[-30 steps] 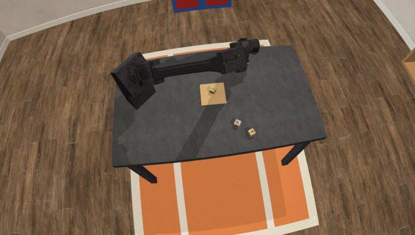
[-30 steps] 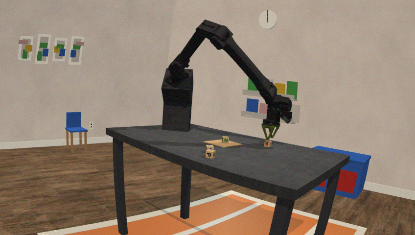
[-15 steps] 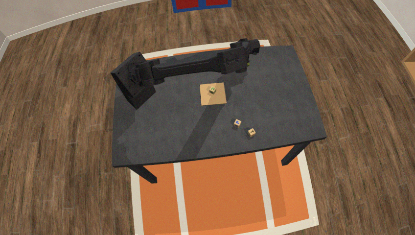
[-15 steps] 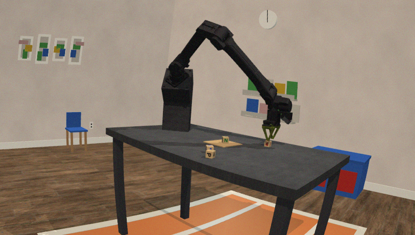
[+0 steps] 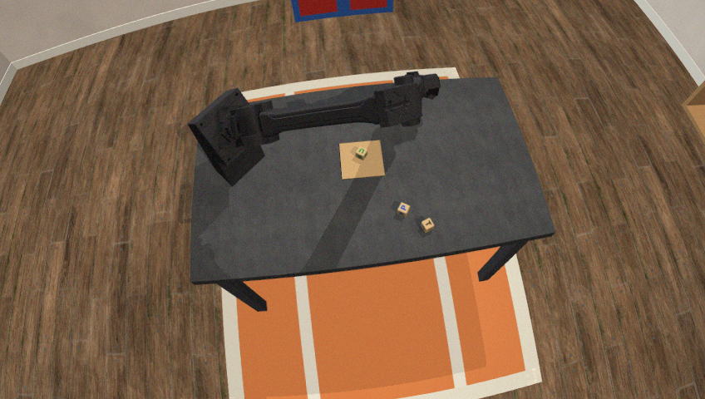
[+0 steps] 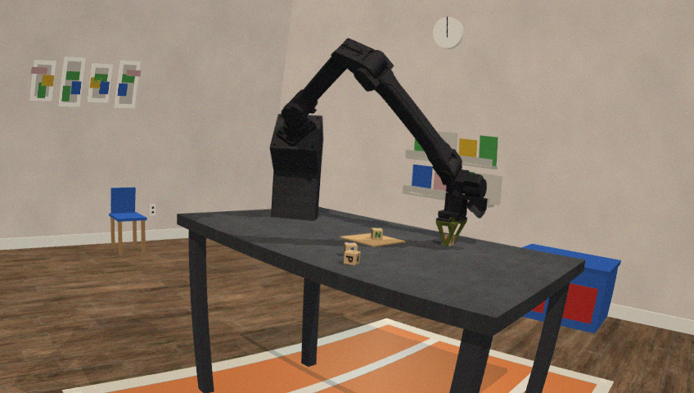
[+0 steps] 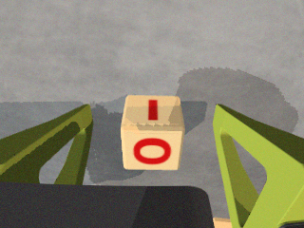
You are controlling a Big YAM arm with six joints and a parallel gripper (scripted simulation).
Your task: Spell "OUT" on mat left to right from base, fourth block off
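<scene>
The O block lies 1 cm behind my hand. Round my hand: green-lettered block 21 cm behind, 8 cm to the right; P block 17 cm behind, 32 cm to the right; tan mat 22 cm behind, 9 cm to the right, 1 cm below.
</scene>
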